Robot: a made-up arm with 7 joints. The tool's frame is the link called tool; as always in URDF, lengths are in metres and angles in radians. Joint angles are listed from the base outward.
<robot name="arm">
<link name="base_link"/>
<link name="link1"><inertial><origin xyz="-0.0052 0.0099 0.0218"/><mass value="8.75"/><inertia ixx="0.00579" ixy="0" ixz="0" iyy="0.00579" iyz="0" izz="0.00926"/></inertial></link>
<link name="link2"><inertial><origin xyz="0.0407 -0.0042 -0.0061"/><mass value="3.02"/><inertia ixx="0.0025" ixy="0.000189" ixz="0.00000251" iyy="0.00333" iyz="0" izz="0.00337"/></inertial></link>
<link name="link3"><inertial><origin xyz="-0.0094 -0.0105 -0.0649"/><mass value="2.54"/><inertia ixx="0.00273" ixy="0" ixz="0" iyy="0.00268" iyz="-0.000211" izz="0.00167"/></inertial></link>
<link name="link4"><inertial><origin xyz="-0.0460 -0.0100 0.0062"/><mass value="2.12"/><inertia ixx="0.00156" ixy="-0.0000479" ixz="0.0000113" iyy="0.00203" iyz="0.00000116" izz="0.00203"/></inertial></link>
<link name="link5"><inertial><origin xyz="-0.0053 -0.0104 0.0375"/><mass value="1.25"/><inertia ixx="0.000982" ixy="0" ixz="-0.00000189" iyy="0.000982" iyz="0" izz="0.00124"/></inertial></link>
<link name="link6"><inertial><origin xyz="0.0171 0.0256 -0.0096"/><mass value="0.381"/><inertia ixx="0.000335" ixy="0" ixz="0" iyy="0.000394" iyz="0" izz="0.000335"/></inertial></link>
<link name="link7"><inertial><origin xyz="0.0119 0.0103 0.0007"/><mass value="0.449"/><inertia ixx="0.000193" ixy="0" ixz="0" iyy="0.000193" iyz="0" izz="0.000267"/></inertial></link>
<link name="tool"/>
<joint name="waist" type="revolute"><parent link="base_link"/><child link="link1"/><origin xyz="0.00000 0.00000 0.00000" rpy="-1.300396 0.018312 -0.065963"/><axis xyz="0 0 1"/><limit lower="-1.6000" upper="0.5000"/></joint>
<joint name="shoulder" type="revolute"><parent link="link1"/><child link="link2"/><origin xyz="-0.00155 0.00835 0.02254" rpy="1.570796 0.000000 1.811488"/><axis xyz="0 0 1"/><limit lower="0.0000" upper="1.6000"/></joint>
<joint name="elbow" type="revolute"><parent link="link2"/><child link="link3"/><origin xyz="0.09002 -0.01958 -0.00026" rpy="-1.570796 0.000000 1.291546"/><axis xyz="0 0 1"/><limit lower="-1.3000" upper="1.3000"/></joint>
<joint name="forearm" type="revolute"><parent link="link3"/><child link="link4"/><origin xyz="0.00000 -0.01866 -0.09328" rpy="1.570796 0.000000 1.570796"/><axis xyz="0 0 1"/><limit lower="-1.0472" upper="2.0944"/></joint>
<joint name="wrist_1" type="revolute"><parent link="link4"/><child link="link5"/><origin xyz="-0.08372 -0.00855 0.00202" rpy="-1.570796 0.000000 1.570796"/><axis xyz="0 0 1"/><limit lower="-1.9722" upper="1.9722"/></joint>
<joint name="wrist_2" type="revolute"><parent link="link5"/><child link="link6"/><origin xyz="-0.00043 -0.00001 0.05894" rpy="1.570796 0.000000 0.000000"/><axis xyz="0 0 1"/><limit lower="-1.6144" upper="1.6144"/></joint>
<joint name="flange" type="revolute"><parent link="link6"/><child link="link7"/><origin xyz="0.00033 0.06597 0.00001" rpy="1.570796 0.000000 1.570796"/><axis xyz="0 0 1"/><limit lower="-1.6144" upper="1.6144"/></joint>
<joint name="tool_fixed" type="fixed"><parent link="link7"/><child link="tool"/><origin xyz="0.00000 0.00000 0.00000"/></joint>
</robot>
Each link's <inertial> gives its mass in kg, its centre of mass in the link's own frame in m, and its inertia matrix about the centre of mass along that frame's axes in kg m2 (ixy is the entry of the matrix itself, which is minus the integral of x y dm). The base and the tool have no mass. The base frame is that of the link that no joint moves.
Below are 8 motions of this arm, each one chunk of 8 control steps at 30 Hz.
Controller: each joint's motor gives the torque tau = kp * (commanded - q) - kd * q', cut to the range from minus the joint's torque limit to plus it. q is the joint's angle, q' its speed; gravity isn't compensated. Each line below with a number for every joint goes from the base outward.
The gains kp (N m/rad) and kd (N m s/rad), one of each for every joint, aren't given. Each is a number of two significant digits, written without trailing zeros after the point. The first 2 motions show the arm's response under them.
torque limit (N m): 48 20 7.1 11 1.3 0.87 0.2
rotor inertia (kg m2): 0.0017 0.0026 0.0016 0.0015 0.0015 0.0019 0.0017
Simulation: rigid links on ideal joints. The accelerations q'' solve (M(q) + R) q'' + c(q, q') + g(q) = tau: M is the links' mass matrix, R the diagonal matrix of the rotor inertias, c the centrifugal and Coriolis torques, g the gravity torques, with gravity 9.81 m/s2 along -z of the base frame. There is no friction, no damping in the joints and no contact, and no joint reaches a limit. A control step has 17 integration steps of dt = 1/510 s. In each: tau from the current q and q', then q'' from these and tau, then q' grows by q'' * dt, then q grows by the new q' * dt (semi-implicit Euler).
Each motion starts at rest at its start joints. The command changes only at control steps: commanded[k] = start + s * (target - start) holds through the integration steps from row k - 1 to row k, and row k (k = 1, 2, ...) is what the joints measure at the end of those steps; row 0 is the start. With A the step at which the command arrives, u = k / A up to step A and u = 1 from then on. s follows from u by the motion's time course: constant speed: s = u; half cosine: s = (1 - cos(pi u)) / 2; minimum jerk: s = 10 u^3 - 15 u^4 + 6 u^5; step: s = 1 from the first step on.
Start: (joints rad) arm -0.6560 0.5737 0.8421 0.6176 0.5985 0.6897 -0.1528
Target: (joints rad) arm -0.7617 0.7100 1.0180 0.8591 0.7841 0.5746 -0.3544
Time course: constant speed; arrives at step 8
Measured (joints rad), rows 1 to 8:
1: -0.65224 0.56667 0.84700 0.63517 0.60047 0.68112 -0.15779
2: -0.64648 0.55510 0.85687 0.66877 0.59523 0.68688 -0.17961
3: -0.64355 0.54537 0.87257 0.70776 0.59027 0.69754 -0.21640
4: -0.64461 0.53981 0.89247 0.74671 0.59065 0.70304 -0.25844
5: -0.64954 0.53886 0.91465 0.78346 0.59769 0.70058 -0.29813
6: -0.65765 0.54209 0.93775 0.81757 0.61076 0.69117 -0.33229
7: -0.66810 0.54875 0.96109 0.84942 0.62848 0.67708 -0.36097
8: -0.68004 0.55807 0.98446 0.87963 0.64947 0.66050 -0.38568
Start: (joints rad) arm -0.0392 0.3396 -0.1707 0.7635 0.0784 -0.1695 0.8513
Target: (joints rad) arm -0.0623 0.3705 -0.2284 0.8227 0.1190 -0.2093 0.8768
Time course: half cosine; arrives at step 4
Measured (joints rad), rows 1 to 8:
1: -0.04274 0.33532 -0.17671 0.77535 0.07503 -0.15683 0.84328
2: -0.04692 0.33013 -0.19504 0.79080 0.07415 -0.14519 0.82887
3: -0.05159 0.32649 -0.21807 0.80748 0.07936 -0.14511 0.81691
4: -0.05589 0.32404 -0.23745 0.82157 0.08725 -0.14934 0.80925
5: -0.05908 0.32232 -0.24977 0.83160 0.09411 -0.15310 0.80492
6: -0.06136 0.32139 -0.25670 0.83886 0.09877 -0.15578 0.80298
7: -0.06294 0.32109 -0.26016 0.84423 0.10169 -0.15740 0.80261
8: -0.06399 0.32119 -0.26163 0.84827 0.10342 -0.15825 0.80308
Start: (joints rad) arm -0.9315 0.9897 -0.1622 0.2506 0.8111 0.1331 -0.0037
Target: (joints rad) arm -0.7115 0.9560 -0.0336 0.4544 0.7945 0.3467 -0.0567
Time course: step
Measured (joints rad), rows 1 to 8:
1: -0.87675 0.97291 -0.12283 0.27072 0.82185 0.15418 0.00337
2: -0.80501 0.95420 -0.11884 0.32904 0.81127 0.23752 0.00001
3: -0.74508 0.93363 -0.13561 0.38827 0.79166 0.30393 -0.03574
4: -0.70162 0.91369 -0.15765 0.43504 0.77194 0.33752 -0.08436
5: -0.67307 0.89626 -0.17606 0.46802 0.75693 0.34852 -0.12733
6: -0.65615 0.88222 -0.18737 0.48966 0.74776 0.34867 -0.15618
7: -0.64744 0.87170 -0.19158 0.50307 0.74353 0.34538 -0.17012
8: -0.64397 0.86429 -0.19038 0.51099 0.74265 0.34218 -0.17236

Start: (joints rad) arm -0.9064 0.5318 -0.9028 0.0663 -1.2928 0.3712 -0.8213
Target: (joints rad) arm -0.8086 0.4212 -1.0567 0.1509 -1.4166 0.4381 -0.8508
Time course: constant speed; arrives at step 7
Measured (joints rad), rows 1 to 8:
1: -0.89404 0.52484 -0.91155 0.08005 -1.29230 0.36738 -0.81905
2: -0.87208 0.51524 -0.94410 0.09999 -1.29735 0.38052 -0.80746
3: -0.84753 0.50363 -0.98899 0.12090 -1.30680 0.40942 -0.79407
4: -0.82357 0.49056 -1.03635 0.14073 -1.31889 0.44129 -0.78417
5: -0.80180 0.47675 -1.07972 0.15866 -1.33261 0.46830 -0.77956
6: -0.78284 0.46271 -1.11602 0.17471 -1.34720 0.48772 -0.77959
7: -0.76665 0.44868 -1.14480 0.18924 -1.36211 0.49994 -0.78257
8: -0.75473 0.43686 -1.16680 0.19980 -1.37422 0.50751 -0.78636

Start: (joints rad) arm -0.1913 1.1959 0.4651 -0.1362 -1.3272 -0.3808 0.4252
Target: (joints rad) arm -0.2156 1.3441 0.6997 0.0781 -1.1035 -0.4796 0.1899
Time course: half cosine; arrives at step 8
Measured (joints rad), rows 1 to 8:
1: -0.18981 1.18284 0.45191 -0.13103 -1.32298 -0.38680 0.42443
2: -0.18492 1.16593 0.42016 -0.11614 -1.32397 -0.38123 0.42704
3: -0.18028 1.15250 0.39052 -0.09382 -1.32241 -0.36492 0.42640
4: -0.17734 1.14502 0.37549 -0.06563 -1.31258 -0.35214 0.41545
5: -0.17657 1.14407 0.37942 -0.03346 -1.29363 -0.34991 0.39243
6: -0.17787 1.14885 0.40052 0.00000 -1.26810 -0.35865 0.36035
7: -0.18061 1.15752 0.43293 0.03135 -1.24038 -0.37522 0.32517
8: -0.18389 1.16764 0.46879 0.05701 -1.21541 -0.39503 0.29386

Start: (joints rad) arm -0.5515 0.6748 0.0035 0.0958 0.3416 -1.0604 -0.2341
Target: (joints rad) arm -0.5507 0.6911 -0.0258 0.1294 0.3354 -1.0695 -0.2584
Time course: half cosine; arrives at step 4
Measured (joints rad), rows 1 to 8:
1: -0.54395 0.66687 -0.00604 0.10791 0.34125 -1.06161 -0.23327
2: -0.53046 0.65605 -0.03462 0.12779 0.34700 -1.05951 -0.23576
3: -0.51812 0.64597 -0.06902 0.14842 0.36067 -1.05771 -0.24866
4: -0.50871 0.63735 -0.09956 0.16608 0.37753 -1.05650 -0.26966
5: -0.50228 0.63035 -0.12173 0.17941 0.39328 -1.05571 -0.29212
6: -0.49847 0.62515 -0.13545 0.18900 0.40502 -1.05529 -0.31050
7: -0.49662 0.62160 -0.14230 0.19574 0.41216 -1.05486 -0.32237
8: -0.49605 0.61936 -0.14434 0.20041 0.41535 -1.05422 -0.32783

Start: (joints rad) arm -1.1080 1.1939 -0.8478 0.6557 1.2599 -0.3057 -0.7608
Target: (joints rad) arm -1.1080 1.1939 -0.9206 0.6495 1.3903 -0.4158 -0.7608
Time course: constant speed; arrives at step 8
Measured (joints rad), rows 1 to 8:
1: -1.09730 1.18545 -0.86075 0.65919 1.26310 -0.30088 -0.75960
2: -1.08060 1.17133 -0.89875 0.66216 1.27682 -0.31939 -0.76346
3: -1.06390 1.15576 -0.94299 0.66294 1.29680 -0.35512 -0.77210
4: -1.04986 1.14110 -0.98304 0.66194 1.31824 -0.39136 -0.78064
5: -1.03952 1.12874 -1.01447 0.66005 1.33877 -0.42019 -0.78595
6: -1.03294 1.11910 -1.03671 0.65794 1.35753 -0.44036 -0.78746
7: -1.02951 1.11203 -1.05132 0.65598 1.37453 -0.45378 -0.78605
8: -1.02835 1.10708 -1.06067 0.65428 1.39019 -0.46324 -0.78302

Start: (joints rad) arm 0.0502 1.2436 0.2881 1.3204 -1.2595 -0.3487 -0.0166
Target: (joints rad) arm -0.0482 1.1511 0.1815 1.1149 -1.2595 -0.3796 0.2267
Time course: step
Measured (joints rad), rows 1 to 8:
1: 0.02572 1.21849 0.25690 1.28941 -1.27361 -0.36547 0.04298
2: -0.00384 1.17768 0.21214 1.24410 -1.27724 -0.34930 0.11359
3: -0.02478 1.13862 0.17359 1.20767 -1.27794 -0.32096 0.15623
4: -0.03781 1.10574 0.14505 1.18130 -1.27970 -0.29919 0.17711
5: -0.04541 1.07978 0.12575 1.16283 -1.28218 -0.28703 0.18631
6: -0.04965 1.06010 0.11370 1.15006 -1.28464 -0.28219 0.19046
7: -0.05192 1.04559 0.10681 1.14130 -1.28671 -0.28178 0.19290
8: -0.05308 1.03511 0.10332 1.13531 -1.28831 -0.28357 0.19493

